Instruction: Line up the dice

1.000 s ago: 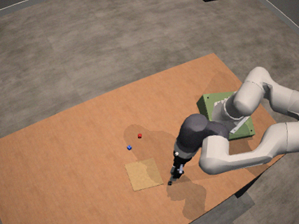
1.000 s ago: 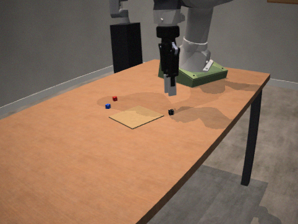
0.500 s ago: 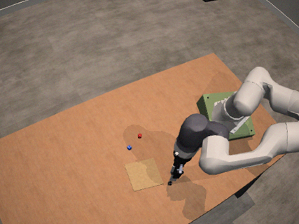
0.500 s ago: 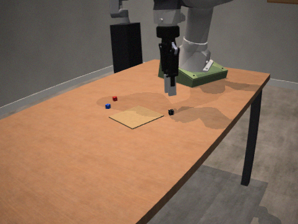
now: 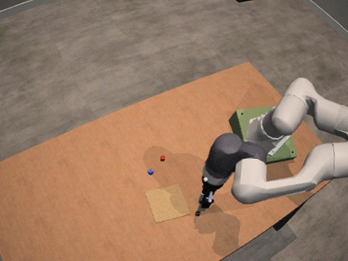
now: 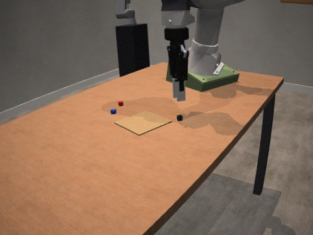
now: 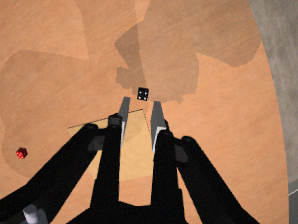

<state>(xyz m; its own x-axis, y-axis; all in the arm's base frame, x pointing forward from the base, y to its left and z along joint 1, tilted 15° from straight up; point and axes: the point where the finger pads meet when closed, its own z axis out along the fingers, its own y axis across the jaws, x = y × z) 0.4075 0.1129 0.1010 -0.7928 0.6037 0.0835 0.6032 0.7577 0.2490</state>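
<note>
The black die lies 100 mm below my hand. From my hand the other things lie so: red die: 10 mm behind, 280 mm to the right, 100 mm below; then blue die: 70 mm ahead, 250 mm to the right, 100 mm below; then tan mat: 80 mm ahead, 100 mm to the right, 100 mm below.
</note>
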